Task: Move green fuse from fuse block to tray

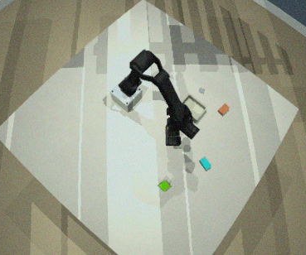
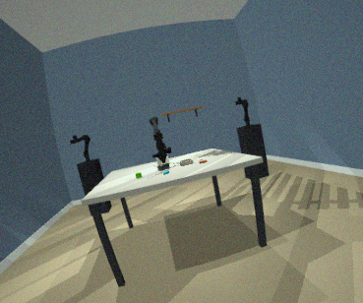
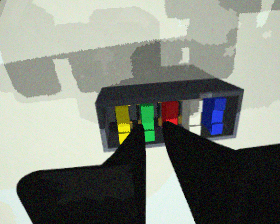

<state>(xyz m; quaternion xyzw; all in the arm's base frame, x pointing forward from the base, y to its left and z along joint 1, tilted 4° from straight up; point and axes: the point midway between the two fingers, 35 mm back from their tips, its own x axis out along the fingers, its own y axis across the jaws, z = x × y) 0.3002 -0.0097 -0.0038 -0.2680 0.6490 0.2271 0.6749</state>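
My gripper tip is now 2 cm above the green fuse. Round my gripper tip: shallow pale tray: 20 cm to the left, 5 cm below.
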